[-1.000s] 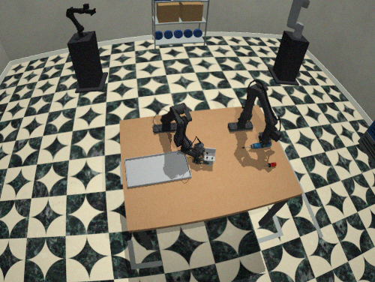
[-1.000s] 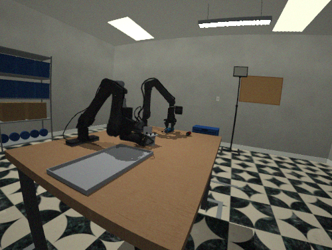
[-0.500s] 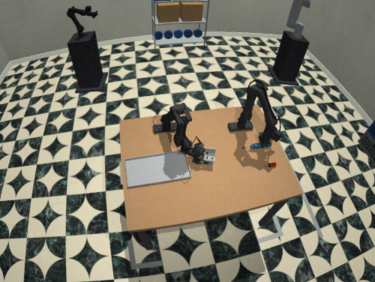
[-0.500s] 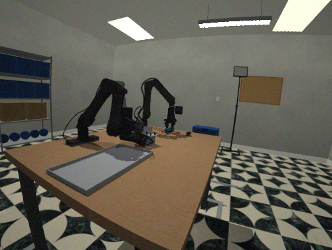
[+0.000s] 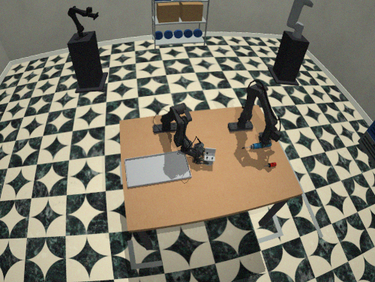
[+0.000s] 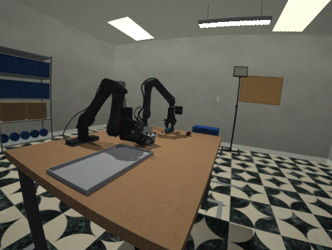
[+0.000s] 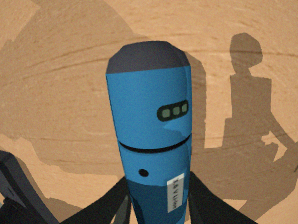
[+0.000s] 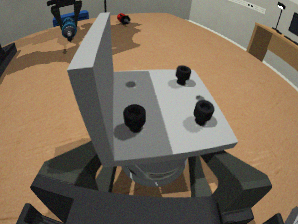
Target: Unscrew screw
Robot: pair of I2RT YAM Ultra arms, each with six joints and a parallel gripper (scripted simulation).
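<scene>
The grey l-shaped bracket lies 50 mm above my right hand. The rest, counted from my right hand: red-handled screwdriver: 60 mm ahead, 450 mm to the left, 10 mm below; screw: 90 mm behind, 270 mm to the left; grey tray: 40 mm ahead, 350 mm to the right, 20 mm below.
</scene>
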